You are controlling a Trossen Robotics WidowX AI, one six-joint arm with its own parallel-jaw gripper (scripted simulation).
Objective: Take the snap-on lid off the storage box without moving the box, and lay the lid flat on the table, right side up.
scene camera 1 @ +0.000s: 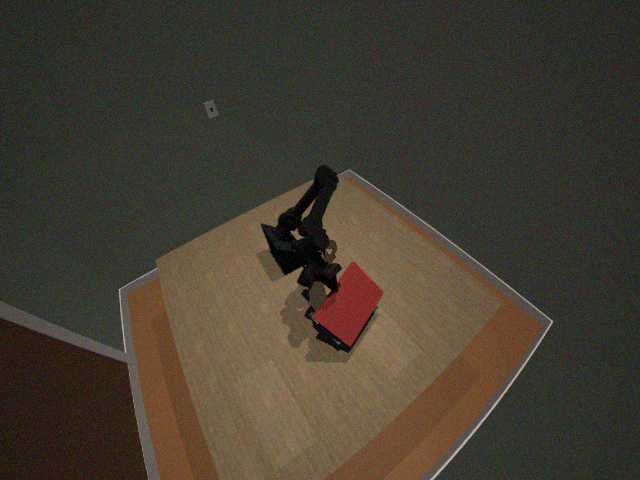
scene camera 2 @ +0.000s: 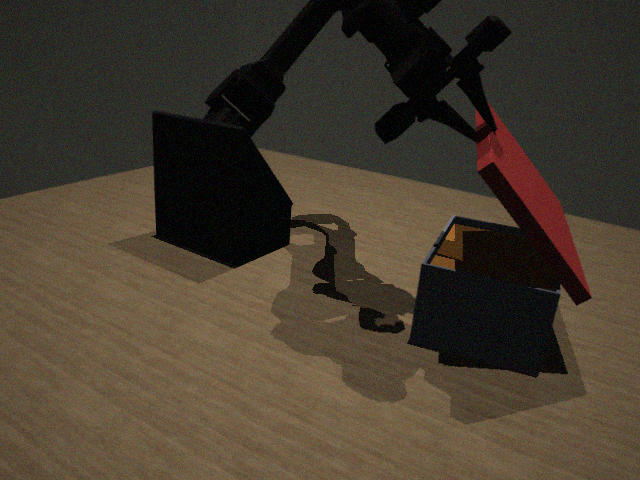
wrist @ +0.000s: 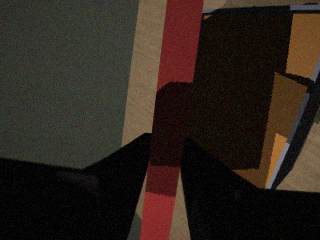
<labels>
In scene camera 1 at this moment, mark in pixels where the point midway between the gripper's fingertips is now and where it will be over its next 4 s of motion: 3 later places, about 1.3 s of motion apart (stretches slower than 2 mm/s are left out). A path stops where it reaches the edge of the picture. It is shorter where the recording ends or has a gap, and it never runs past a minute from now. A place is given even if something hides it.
My gripper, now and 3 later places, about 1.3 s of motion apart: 335,290; 347,278; 360,263; 370,250
</labels>
